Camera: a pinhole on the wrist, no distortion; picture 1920 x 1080 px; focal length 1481.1 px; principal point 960.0 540.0 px. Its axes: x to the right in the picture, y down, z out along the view. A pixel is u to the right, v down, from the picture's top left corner.
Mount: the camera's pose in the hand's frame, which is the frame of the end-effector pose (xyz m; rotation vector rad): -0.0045 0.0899 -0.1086 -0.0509 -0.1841 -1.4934
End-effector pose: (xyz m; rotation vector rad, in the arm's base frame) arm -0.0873 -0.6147 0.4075 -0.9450 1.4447 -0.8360
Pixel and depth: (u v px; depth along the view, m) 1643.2 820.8 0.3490
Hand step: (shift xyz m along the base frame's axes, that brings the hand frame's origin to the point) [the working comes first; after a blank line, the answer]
In the camera's frame: 0.1610 0.0662 0.3490

0.2645 -0.0355 -0.0286
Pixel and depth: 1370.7 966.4 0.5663
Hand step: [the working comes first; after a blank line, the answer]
In the camera's frame: 0.1570 0.1630 0.5663

0.4798 -0.0813 -0.1190
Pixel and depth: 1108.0 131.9 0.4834
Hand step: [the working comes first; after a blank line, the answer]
In the camera's frame: 0.0483 -0.1332 0.4834

0.3565 0.2127 -0.0495
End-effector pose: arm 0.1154 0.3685 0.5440 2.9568 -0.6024 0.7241
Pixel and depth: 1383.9 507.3 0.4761
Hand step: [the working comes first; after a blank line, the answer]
In the camera's frame: 0.1363 -0.0105 0.4761

0.1168 -0.0535 -0.3622
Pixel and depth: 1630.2 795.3 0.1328
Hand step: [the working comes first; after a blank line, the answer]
In the camera's frame: 0.0601 0.0229 0.1328

0.0031 -0.0559 -0.0278
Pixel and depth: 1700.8 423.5 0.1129
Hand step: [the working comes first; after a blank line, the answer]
In the camera's frame: 0.0565 -0.0089 0.1129

-0.0305 -0.0405 -0.0211
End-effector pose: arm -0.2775 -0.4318 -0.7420 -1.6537 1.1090 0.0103
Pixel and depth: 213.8 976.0 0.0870
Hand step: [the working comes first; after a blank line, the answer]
In the camera's frame: -0.0438 0.0256 0.0870

-0.1052 -0.0234 -0.1055
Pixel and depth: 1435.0 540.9 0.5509
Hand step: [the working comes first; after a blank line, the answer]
In the camera's frame: 0.1767 0.0003 0.5509

0.2099 0.3788 -0.1639
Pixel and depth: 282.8 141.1 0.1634
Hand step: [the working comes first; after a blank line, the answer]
In the camera's frame: -0.0747 -0.0440 0.1634

-0.1403 0.0777 -0.1191
